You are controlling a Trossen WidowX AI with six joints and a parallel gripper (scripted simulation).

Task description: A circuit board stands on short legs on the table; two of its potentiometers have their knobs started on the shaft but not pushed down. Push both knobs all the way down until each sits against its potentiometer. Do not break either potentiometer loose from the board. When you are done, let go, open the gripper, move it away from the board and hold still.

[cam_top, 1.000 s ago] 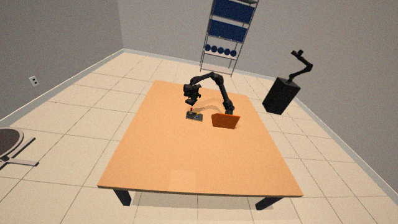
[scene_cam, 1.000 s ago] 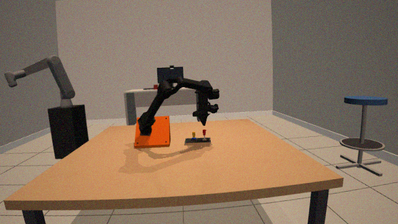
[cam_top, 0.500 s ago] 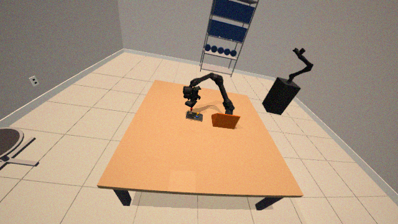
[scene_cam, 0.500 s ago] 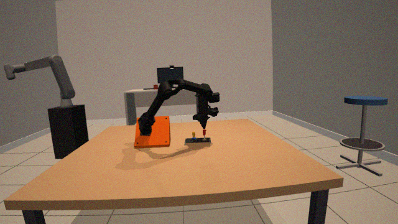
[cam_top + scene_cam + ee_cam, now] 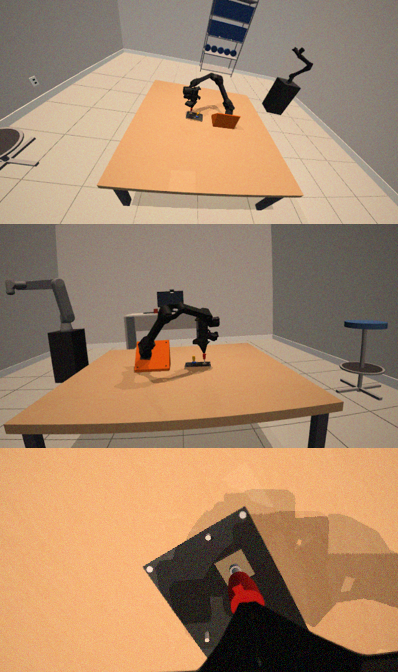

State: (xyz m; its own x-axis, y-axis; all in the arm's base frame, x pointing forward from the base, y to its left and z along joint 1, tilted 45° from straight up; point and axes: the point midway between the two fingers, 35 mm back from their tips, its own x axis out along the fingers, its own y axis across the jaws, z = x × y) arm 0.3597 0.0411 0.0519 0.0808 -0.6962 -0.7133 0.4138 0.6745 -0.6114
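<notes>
The red knob is 2 cm below my gripper tip. Also, from my gripper tip: yellow knob 7 cm behind, 3 cm to the left, 4 cm below.
</notes>
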